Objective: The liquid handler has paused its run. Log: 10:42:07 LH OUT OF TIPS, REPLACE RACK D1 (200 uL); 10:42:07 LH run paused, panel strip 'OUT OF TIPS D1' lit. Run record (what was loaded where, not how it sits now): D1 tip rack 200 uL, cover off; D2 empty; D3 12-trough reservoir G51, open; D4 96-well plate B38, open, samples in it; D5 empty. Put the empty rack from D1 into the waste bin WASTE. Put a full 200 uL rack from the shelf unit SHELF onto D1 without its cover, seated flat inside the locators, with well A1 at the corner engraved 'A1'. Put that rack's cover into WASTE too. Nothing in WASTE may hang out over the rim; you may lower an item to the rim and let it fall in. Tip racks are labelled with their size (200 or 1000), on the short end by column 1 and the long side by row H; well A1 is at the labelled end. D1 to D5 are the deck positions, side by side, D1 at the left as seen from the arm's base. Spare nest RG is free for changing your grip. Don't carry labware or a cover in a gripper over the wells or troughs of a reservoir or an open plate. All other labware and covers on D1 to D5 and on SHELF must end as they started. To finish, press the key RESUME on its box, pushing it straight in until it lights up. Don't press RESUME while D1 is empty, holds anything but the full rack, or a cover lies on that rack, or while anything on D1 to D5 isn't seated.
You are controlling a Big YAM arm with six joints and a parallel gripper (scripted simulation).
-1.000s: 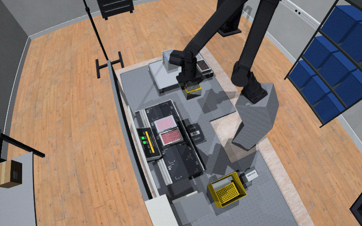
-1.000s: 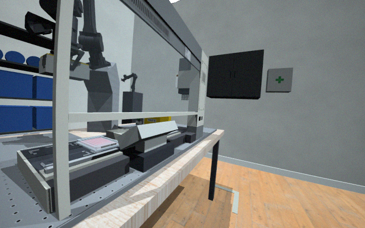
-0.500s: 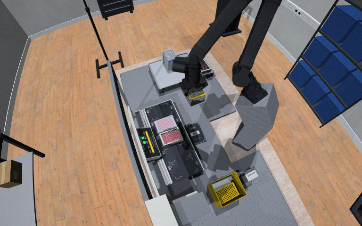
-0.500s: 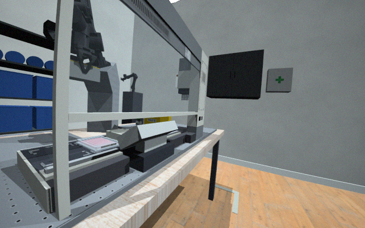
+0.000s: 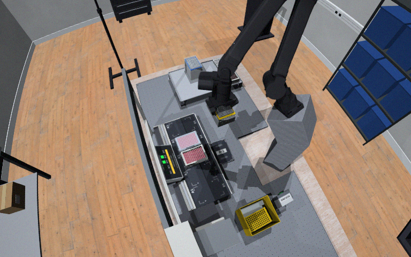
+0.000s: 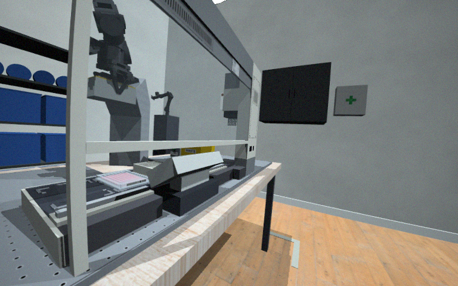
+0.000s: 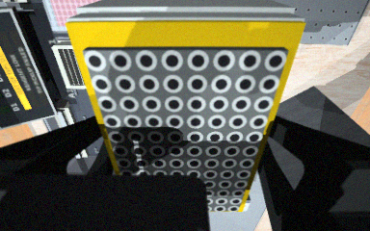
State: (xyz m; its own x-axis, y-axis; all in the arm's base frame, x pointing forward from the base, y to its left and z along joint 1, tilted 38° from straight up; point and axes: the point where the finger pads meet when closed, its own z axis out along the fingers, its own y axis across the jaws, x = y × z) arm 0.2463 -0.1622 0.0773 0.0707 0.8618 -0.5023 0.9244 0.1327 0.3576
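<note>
The spare nest is 310 mm below my hand, 80 mm to the left of it and 20 mm ahead of it. The rest, counted from my hand: pink plate (270 mm below, 160 mm ahead, 50 mm to the right); then frame post (340 mm ahead, 230 mm to the right, 80 mm below); then frame bar (360 mm ahead, 150 mm below, 80 mm to the left).
</note>
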